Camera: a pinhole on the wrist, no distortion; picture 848 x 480 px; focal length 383.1 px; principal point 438.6 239.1 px. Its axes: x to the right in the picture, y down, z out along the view. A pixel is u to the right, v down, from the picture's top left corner.
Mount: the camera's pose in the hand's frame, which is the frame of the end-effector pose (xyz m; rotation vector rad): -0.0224 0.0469 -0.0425 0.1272 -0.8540 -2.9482
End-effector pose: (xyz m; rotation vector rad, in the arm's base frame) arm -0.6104 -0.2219 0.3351 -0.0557 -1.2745 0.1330
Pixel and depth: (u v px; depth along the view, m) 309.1 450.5 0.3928
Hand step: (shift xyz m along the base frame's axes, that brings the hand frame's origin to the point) -0.3771 0.0807 0.1869
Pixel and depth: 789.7 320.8 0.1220
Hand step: -0.1112 0.0579 -0.1266
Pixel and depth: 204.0 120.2 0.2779
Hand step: -0.1350 0.2897 0.1226
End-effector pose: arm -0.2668 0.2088 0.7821 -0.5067 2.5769 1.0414
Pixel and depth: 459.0 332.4 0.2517
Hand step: 0.0273 0.2409 -0.0378
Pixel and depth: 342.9 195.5 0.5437
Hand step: -0.1627 0.5348 -0.0511
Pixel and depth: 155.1 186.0 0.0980
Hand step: -0.0799 0.0969 0.0284
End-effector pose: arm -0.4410 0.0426 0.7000 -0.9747 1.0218 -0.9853
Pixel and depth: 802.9 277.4 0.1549
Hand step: 0.0622 0.2156 -0.0386
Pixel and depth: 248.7 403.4 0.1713
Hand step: 0.1658 -0.0001 -0.0565
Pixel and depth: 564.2 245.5 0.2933
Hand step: 0.1952 0.2220 -0.1032
